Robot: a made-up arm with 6 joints.
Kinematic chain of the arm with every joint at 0, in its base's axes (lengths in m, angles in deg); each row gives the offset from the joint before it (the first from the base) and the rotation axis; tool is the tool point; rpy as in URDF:
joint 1: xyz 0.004 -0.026 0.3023 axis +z
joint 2: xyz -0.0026 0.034 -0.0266 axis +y
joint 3: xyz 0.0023 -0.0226 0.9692 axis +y
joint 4: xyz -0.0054 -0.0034 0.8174 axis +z
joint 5: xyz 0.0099 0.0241 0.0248 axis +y
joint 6: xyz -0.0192 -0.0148 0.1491 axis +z
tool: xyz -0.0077 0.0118 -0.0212 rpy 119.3 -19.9 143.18
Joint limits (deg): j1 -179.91..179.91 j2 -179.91..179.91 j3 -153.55..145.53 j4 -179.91..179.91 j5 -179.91..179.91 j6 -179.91..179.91
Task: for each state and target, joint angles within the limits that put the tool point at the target. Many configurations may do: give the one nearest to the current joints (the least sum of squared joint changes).
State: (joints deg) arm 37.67 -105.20 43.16 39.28 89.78 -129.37
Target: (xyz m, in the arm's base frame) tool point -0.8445 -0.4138 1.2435
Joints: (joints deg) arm 30.45 -82.97 78.56 36.20 92.57 -129.62
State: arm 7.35 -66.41 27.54 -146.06 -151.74 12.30
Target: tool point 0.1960 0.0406 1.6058
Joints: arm 14.60 -22.69 72.53 -144.86 -144.15 11.80
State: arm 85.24 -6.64 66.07 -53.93 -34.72 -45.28
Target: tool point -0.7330 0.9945 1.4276
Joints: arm 122.14 21.13 55.39 -53.78 -33.27 -45.29
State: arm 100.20 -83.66 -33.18 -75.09 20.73 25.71
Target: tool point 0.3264 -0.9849 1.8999
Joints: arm 107.38 -22.07 -20.82 -74.92 24.60 25.20
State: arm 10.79 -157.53 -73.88 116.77 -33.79 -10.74
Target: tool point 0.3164 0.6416 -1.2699
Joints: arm 69.37 -179.04 -53.93 118.96 -22.74 -11.48
